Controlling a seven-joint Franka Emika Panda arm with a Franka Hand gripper.
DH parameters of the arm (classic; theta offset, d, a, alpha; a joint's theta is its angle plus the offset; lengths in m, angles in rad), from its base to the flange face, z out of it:
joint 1: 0 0.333 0 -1.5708
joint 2: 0 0 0 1.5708
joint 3: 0 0.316 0.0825 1.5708
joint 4: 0 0 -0.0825 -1.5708
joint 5: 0 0.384 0 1.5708
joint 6: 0 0 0.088 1.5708
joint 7: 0 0.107 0 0
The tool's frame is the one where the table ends.
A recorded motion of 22 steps. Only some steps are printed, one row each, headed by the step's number.
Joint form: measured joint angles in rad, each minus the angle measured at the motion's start. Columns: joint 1, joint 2, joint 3, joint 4, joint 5, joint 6, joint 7.
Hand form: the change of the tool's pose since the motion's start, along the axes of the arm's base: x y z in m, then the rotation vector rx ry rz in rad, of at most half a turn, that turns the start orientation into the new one. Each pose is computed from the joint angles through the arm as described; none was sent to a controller.
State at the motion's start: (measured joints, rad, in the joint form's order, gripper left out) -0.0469 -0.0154 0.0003 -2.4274 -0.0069 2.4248 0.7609
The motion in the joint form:
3: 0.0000 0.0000 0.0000 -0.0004 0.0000 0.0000 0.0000
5: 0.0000 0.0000 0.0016 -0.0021 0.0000 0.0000 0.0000
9: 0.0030 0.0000 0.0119 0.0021 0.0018 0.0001 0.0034
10: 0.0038 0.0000 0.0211 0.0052 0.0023 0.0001 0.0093
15: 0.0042 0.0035 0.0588 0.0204 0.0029 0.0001 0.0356
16: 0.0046 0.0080 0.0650 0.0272 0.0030 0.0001 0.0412
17: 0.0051 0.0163 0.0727 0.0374 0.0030 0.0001 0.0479
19: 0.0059 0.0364 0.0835 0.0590 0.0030 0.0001 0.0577
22: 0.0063 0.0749 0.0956 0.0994 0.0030 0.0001 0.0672
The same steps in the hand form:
3: -0.0001 0.0000 -0.0002 0.0000 0.0004 0.0000
5: -0.0007 0.0008 -0.0009 0.0001 0.0021 0.0016
9: 0.0010 0.0072 0.0009 0.0010 -0.0023 0.0102
10: 0.0022 0.0120 0.0021 0.0012 -0.0054 0.0139
15: 0.0072 0.0306 0.0066 0.0018 -0.0171 0.0253
16: 0.0093 0.0339 0.0072 0.0022 -0.0195 0.0262
17: 0.0125 0.0381 0.0074 0.0030 -0.0214 0.0277
19: 0.0191 0.0441 0.0063 0.0051 -0.0229 0.0295
22: 0.0314 0.0511 0.0035 0.0095 -0.0249 0.0323

